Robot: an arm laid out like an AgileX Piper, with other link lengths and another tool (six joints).
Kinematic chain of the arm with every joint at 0, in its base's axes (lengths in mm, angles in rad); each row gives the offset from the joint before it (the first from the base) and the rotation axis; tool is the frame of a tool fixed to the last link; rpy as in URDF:
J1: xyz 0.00 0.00 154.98 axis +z
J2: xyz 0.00 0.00 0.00 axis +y
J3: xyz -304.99 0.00 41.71 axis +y
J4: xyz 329.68 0.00 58.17 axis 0.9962 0 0.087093
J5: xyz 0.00 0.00 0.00 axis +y
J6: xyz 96.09 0.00 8.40 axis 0.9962 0 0.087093
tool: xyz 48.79 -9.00 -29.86 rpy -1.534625 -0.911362 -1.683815
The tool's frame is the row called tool.
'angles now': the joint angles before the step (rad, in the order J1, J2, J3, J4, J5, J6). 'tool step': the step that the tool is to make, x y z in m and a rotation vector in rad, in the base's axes. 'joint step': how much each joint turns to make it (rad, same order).
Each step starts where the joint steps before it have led.
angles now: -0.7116, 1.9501, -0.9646, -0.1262, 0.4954, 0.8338
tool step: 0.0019, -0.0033, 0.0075, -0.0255, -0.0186, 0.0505
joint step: -0.0001, -0.0200, 0.0000, 0.0029, -0.0139, -0.0529
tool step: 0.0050, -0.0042, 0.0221, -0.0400, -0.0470, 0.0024
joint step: 0.0000, -0.0575, -0.0001, 0.0011, -0.0044, -0.0029
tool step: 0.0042, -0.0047, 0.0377, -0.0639, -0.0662, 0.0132
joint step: -0.0007, -0.0968, 0.0000, 0.0000, 0.0041, -0.0150
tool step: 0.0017, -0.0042, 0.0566, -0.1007, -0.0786, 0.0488
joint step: 0.0001, -0.1352, -0.0122, -0.0001, 0.0190, -0.0557
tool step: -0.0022, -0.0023, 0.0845, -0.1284, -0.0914, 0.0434
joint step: -0.0005, -0.1609, -0.0669, 0.0000, 0.0713, -0.0617
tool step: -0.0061, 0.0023, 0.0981, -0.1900, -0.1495, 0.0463
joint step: 0.0001, -0.1538, -0.0932, 0.0000, 0.0053, -0.0655
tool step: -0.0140, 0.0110, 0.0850, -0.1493, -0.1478, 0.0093
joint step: -0.0002, -0.1110, -0.0973, -0.0019, -0.0023, -0.0171
